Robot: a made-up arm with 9 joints. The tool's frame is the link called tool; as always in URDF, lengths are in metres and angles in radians. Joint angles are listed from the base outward.
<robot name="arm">
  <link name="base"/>
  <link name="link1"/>
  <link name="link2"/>
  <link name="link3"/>
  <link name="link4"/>
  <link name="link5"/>
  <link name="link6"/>
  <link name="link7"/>
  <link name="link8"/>
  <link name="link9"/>
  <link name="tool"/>
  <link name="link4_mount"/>
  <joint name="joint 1" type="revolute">
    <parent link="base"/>
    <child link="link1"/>
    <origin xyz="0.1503 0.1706 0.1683" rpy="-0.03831 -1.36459 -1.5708"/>
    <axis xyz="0 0 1"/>
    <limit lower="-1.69" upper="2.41"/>
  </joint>
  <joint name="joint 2" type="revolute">
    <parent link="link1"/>
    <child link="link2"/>
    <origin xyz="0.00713 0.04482 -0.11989" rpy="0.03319 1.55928 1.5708"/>
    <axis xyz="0 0 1"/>
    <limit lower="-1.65" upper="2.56"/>
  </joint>
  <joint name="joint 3" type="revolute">
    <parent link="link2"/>
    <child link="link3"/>
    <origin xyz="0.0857 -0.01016 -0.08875" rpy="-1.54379 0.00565 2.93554"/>
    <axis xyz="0 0 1"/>
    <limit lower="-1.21" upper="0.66"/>
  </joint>
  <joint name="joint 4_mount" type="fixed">
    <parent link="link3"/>
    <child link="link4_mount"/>
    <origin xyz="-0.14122 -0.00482 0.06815"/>
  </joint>
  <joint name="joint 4" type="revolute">
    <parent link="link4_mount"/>
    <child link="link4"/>
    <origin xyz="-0.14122 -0.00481 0.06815" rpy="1.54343 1.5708 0"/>
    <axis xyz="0 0 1"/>
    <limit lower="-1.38" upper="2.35"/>
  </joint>
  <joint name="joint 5" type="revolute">
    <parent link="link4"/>
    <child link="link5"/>
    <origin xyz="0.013 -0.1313 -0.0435" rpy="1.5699 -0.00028 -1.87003"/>
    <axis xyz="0 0 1"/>
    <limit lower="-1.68" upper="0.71"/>
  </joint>
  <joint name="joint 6" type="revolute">
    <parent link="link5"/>
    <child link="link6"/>
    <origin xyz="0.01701 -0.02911 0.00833" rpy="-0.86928 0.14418 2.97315"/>
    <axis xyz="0 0 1"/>
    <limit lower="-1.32" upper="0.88"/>
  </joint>
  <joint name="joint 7" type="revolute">
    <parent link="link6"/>
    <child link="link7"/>
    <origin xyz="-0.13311 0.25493 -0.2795" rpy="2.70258 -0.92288 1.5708"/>
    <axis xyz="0 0 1"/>
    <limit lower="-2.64" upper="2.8"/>
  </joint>
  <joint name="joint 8" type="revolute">
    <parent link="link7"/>
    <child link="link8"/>
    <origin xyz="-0.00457 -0.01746 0.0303" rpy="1.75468 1.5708 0"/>
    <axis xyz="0 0 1"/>
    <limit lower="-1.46" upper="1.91"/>
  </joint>
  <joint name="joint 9" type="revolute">
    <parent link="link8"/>
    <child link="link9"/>
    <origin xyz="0.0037 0.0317 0.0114" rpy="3.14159 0 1.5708"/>
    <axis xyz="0 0 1"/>
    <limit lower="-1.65" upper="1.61"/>
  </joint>
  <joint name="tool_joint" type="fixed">
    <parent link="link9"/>
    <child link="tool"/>
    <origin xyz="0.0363 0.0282 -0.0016" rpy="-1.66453 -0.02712 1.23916"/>
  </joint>
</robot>
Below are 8 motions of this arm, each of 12 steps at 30 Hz.
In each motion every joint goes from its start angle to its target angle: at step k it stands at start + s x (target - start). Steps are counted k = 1, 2, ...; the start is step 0. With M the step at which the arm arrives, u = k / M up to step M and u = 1 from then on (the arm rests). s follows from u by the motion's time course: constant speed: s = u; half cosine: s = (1 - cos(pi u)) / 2; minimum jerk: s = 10 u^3 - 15 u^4 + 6 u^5.
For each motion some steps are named. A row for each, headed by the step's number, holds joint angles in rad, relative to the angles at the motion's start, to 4 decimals.
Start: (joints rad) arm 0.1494 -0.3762 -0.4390 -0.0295 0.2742 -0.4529 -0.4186 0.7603 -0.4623
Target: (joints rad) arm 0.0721 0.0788 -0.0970 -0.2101 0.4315 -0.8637 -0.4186 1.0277 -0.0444
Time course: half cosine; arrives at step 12
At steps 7, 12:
7: -0.0487 0.2864 0.2153 -0.1137 0.0990 -0.2586 0.0000 0.1683 0.2630
12: -0.0773 0.4550 0.3420 -0.1806 0.1573 -0.4108 0.0000 0.2674 0.4179

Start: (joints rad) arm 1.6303 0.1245 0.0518 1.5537 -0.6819 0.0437 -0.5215 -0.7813 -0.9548
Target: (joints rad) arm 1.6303 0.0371 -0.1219 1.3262 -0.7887 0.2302 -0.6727 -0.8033 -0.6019
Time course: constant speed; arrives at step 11
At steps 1, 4, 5, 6, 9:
1: 0.0000 -0.0079 -0.0158 -0.0207 -0.0097 0.0170 -0.0137 -0.0020 0.0321
4: 0.0000 -0.0318 -0.0632 -0.0827 -0.0388 0.0678 -0.0550 -0.0080 0.1283
5: 0.0000 -0.0397 -0.0790 -0.1034 -0.0485 0.0848 -0.0687 -0.0100 0.1604
6: 0.0000 -0.0477 -0.0947 -0.1241 -0.0583 0.1017 -0.0825 -0.0120 0.1925
9: 0.0000 -0.0715 -0.1421 -0.1861 -0.0874 0.1526 -0.1237 -0.0180 0.2887

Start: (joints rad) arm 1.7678 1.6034 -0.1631 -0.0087 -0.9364 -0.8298 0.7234 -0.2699 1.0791
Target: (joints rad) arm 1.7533 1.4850 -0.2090 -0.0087 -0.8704 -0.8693 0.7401 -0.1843 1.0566
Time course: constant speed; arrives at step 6
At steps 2, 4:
2: -0.0048 -0.0395 -0.0153 0.0000 0.0220 -0.0132 0.0056 0.0285 -0.0075
4: -0.0097 -0.0789 -0.0306 0.0000 0.0440 -0.0263 0.0111 0.0571 -0.0150

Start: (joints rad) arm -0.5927 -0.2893 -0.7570 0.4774 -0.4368 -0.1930 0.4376 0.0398 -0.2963
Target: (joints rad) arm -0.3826 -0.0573 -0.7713 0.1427 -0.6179 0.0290 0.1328 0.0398 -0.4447
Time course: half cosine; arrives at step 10
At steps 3, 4, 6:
3: 0.0433 0.0478 -0.0029 -0.0690 -0.0373 0.0458 -0.0628 0.0000 -0.0306
4: 0.0726 0.0802 -0.0049 -0.1156 -0.0626 0.0767 -0.1053 0.0000 -0.0513
6: 0.1375 0.1518 -0.0094 -0.2191 -0.1185 0.1453 -0.1995 0.0000 -0.0971

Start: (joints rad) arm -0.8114 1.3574 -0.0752 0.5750 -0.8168 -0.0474 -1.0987 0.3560 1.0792
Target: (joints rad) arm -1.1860 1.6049 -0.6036 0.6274 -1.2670 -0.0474 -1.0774 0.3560 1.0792
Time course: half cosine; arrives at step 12
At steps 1, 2, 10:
1: -0.0064 0.0042 -0.0090 0.0009 -0.0077 0.0000 0.0004 0.0000 0.0000
2: -0.0251 0.0166 -0.0354 0.0035 -0.0302 0.0000 0.0014 0.0000 0.0000
10: -0.3495 0.2309 -0.4930 0.0489 -0.4200 0.0000 0.0199 0.0000 0.0000

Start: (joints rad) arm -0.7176 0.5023 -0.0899 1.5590 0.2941 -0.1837 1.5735 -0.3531 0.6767
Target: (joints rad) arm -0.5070 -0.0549 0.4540 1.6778 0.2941 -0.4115 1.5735 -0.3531 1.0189
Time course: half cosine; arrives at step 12
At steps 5, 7, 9, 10, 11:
5: 0.0780 -0.2065 0.2016 0.0440 0.0000 -0.0844 0.0000 0.0000 0.1268
7: 0.1326 -0.3507 0.3423 0.0748 0.0000 -0.1434 0.0000 0.0000 0.2154
9: 0.1798 -0.4756 0.4642 0.1014 0.0000 -0.1944 0.0000 0.0000 0.2921
10: 0.1965 -0.5199 0.5075 0.1108 0.0000 -0.2125 0.0000 0.0000 0.3193
11: 0.2070 -0.5477 0.5346 0.1168 0.0000 -0.2239 0.0000 0.0000 0.3364

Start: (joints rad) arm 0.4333 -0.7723 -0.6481 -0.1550 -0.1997 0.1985 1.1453 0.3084 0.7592
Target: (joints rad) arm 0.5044 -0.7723 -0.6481 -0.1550 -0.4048 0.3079 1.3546 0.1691 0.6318
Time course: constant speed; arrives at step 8
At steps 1, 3, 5, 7, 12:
1: 0.0089 0.0000 0.0000 0.0000 -0.0256 0.0137 0.0262 -0.0174 -0.0159
3: 0.0267 0.0000 0.0000 0.0000 -0.0769 0.0410 0.0785 -0.0522 -0.0478
5: 0.0444 0.0000 0.0000 0.0000 -0.1282 0.0684 0.1308 -0.0871 -0.0796
7: 0.0622 0.0000 0.0000 0.0000 -0.1795 0.0957 0.1831 -0.1219 -0.1115
12: 0.0711 0.0000 0.0000 0.0000 -0.2051 0.1094 0.2093 -0.1393 -0.1274

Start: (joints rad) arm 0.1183 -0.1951 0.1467 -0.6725 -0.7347 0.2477 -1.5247 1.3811 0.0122
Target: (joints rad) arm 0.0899 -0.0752 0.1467 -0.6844 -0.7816 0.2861 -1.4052 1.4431 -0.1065
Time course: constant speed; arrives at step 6
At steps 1, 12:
1: -0.0047 0.0200 0.0000 -0.0020 -0.0078 0.0064 0.0199 0.0103 -0.0198
12: -0.0284 0.1199 0.0000 -0.0119 -0.0469 0.0384 0.1195 0.0620 -0.1187

